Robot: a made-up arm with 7 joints. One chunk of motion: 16 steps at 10 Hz.
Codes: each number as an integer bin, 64 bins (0 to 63) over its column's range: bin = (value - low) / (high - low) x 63, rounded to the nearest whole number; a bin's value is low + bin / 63 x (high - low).
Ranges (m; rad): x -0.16..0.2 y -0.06..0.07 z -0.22..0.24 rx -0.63..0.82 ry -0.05..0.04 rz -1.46..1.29
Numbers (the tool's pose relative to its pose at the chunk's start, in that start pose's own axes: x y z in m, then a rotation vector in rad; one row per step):
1: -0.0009 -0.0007 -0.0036 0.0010 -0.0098 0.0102
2: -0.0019 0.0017 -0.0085 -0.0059 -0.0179 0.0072
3: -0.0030 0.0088 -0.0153 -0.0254 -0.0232 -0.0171
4: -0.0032 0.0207 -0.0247 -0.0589 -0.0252 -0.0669
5: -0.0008 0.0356 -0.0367 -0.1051 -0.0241 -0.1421
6: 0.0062 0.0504 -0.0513 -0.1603 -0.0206 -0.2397
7: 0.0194 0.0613 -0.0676 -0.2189 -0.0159 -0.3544
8: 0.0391 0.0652 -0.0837 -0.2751 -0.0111 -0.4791
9: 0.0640 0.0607 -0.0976 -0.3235 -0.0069 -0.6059
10: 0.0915 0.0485 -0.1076 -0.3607 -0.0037 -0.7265
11: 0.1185 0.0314 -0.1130 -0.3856 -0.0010 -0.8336
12: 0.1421 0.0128 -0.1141 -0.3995 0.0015 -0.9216
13: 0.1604 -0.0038 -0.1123 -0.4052 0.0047 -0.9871
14: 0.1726 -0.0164 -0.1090 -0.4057 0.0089 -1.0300
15: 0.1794 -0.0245 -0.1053 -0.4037 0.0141 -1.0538
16: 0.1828 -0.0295 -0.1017 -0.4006 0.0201 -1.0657
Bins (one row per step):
1: 28 29 30 27 28 34
2: 28 30 29 27 22 34
3: 27 33 28 26 19 33
4: 27 39 27 25 17 32
5: 28 46 25 23 18 30
6: 29 54 23 20 21 28
7: 31 59 21 18 24 25
8: 35 61 19 15 27 22
9: 39 58 17 13 30 20
10: 44 53 15 12 32 17
11: 49 44 15 11 34 14
12: 53 35 15 10 36 12
13: 56 27 15 10 38 11
14: 58 21 15 10 41 10
15: 59 17 16 10 45 9
16: 60 15 16 10 49 9

